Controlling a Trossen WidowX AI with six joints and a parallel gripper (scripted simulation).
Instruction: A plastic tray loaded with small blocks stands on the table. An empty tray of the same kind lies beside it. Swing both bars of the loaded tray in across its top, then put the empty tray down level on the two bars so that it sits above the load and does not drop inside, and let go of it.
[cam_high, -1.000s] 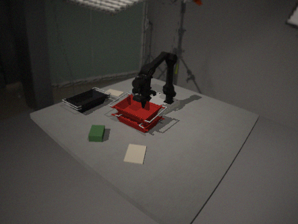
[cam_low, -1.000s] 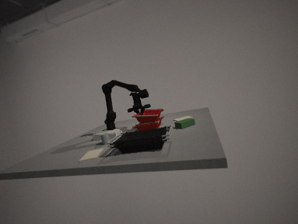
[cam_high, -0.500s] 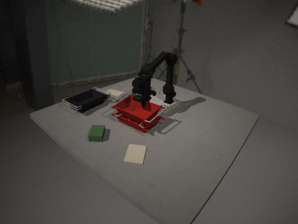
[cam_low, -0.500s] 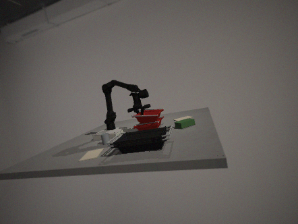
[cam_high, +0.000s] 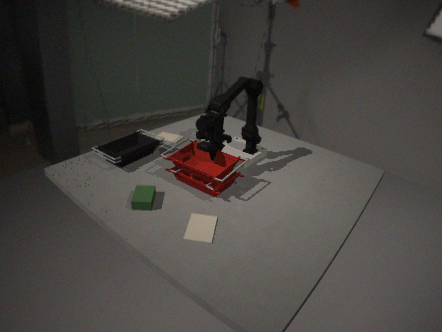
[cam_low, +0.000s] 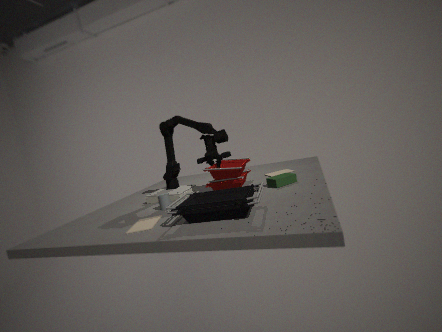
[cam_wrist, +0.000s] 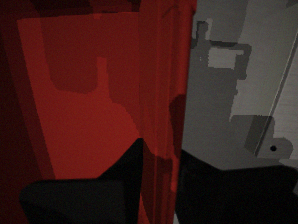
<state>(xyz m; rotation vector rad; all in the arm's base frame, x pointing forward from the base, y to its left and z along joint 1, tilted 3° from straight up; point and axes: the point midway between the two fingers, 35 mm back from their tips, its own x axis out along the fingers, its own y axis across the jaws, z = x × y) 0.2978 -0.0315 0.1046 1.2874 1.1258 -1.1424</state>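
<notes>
The red tray is 70 mm ahead of my gripper tip and 20 mm above it. Round my gripper tip: green block (340 mm ahead, 100 mm to the right, 70 mm below); grey cylinder (210 mm behind, 270 mm to the right, 60 mm below).
</notes>
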